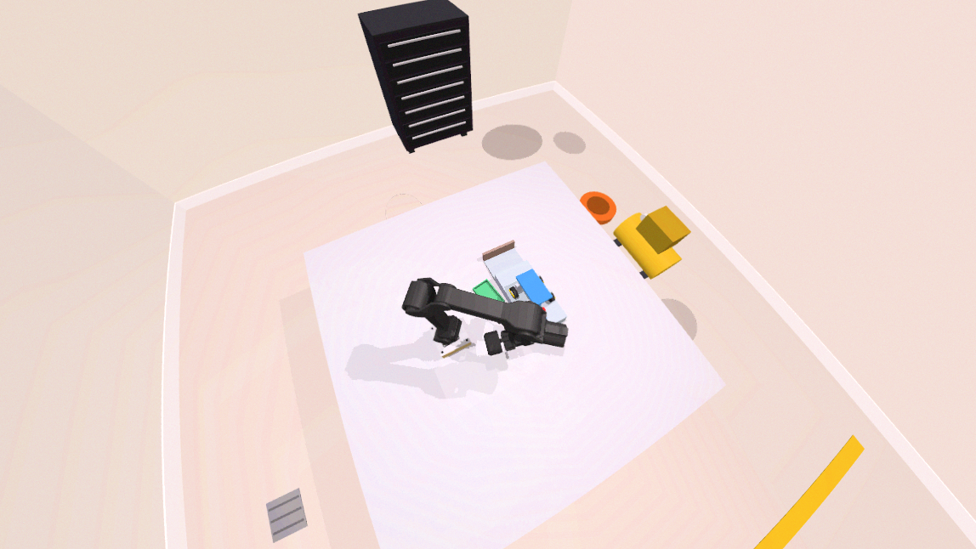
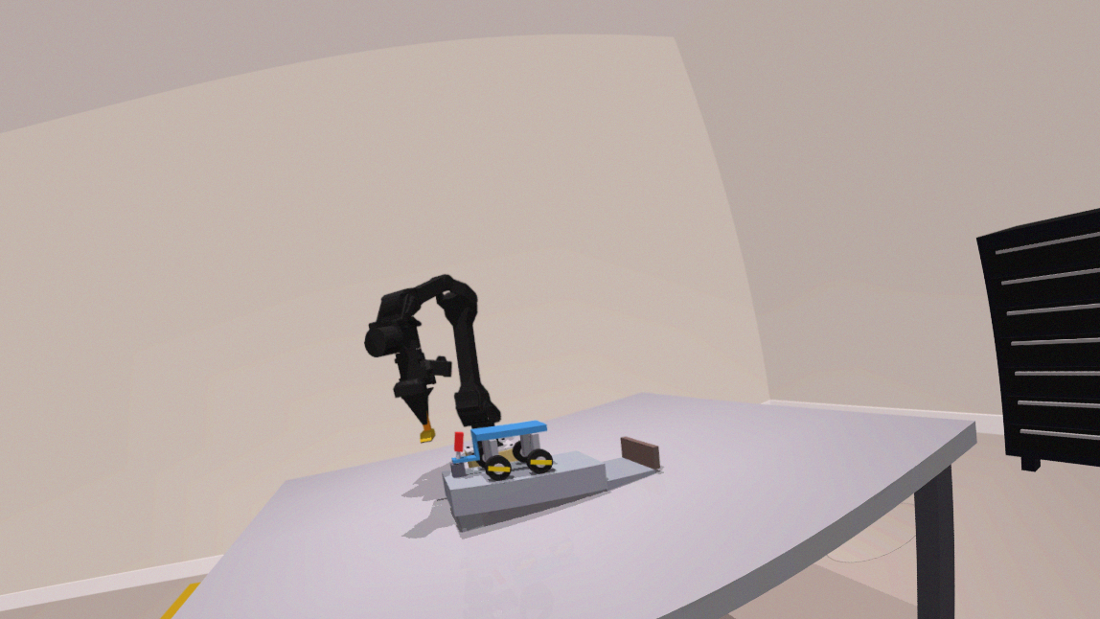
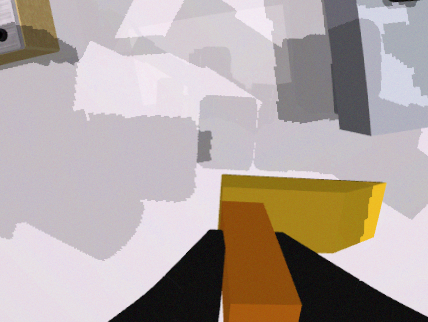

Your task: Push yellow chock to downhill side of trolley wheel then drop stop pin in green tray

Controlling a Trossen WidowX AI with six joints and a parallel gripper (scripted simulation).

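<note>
My gripper tip is 140 mm short of the red-headed stop pin, 50 mm above it and 30 mm to the right of it. From my gripper tip the other things lie so: grey ramp 170 mm ahead, 130 mm to the left, 130 mm below; blue trolley 160 mm ahead, 120 mm to the left, 70 mm below; yellow chock 20 mm ahead, 10 mm below.
</note>
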